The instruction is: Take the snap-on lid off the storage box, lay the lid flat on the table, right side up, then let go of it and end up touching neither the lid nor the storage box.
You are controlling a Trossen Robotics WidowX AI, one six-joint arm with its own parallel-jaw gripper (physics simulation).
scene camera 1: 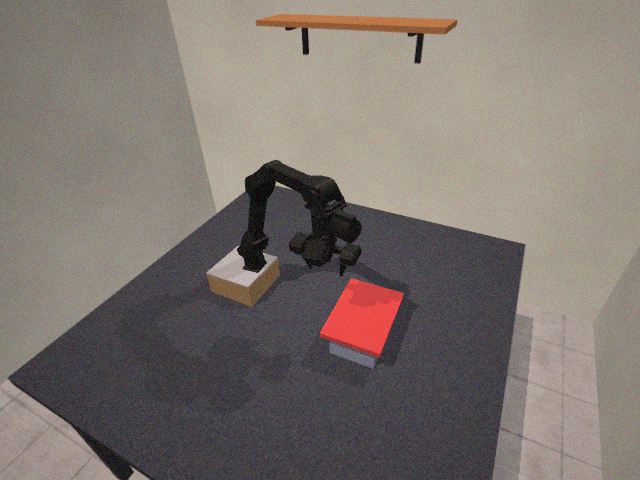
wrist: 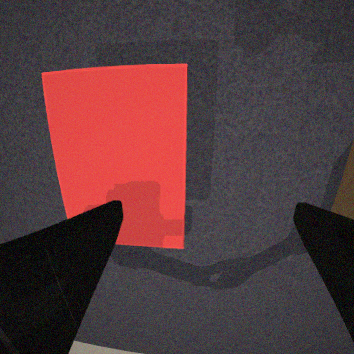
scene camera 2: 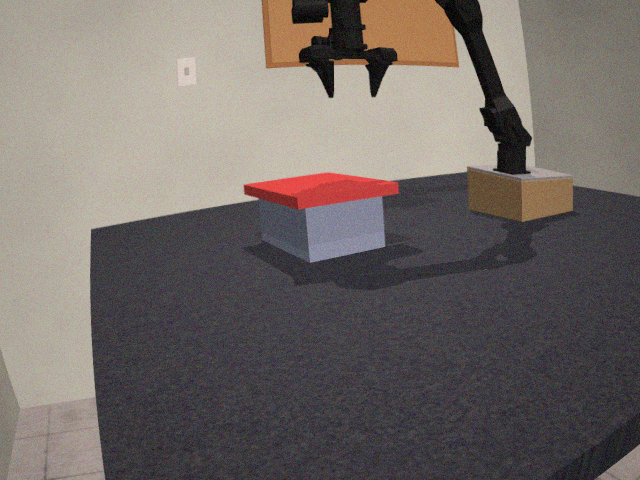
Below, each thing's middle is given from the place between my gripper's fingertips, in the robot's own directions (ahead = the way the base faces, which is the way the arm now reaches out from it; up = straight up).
I see the red lid (scene camera 1: 362, 319) 110 mm ahead of my hand, 30 mm to the left of it and 160 mm below it.
